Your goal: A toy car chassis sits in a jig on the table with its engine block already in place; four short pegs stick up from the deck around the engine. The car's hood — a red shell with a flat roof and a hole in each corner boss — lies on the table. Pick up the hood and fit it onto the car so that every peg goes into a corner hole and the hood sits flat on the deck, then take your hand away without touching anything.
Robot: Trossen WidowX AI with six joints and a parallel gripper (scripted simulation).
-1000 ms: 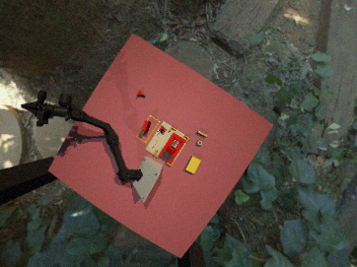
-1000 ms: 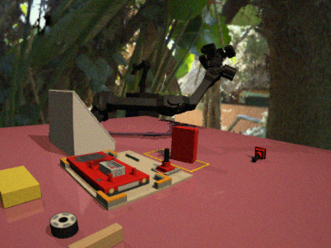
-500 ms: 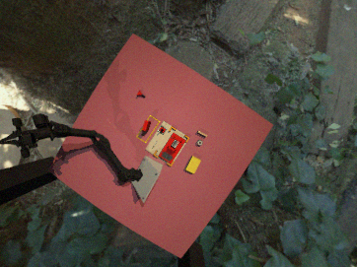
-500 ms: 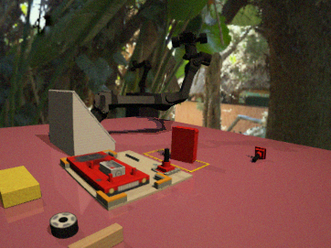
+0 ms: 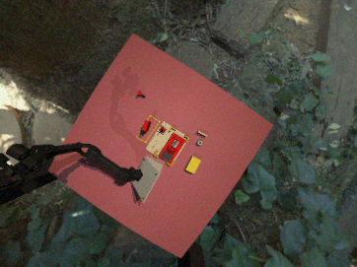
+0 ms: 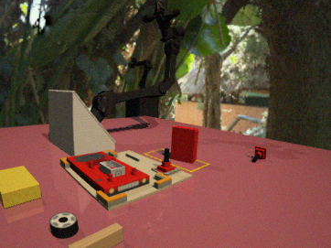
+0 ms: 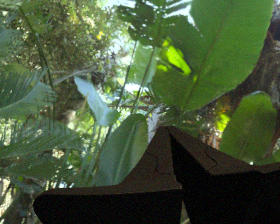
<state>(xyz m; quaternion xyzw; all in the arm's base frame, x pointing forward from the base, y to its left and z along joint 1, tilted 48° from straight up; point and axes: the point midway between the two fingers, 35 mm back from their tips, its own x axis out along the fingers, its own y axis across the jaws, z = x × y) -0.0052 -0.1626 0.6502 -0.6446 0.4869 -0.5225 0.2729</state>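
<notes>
The red hood lies 41 cm ahead of my gripper tip, 21 cm to the right of it and 60 cm below it. The rest, counted from my gripper tip: black post (44 cm ahead, 30 cm to the right, 61 cm below); then yellow block (37 cm ahead, 63 cm to the right, 63 cm below); then grey engine block (42 cm ahead, 43 cm to the right, 62 cm below).
</notes>
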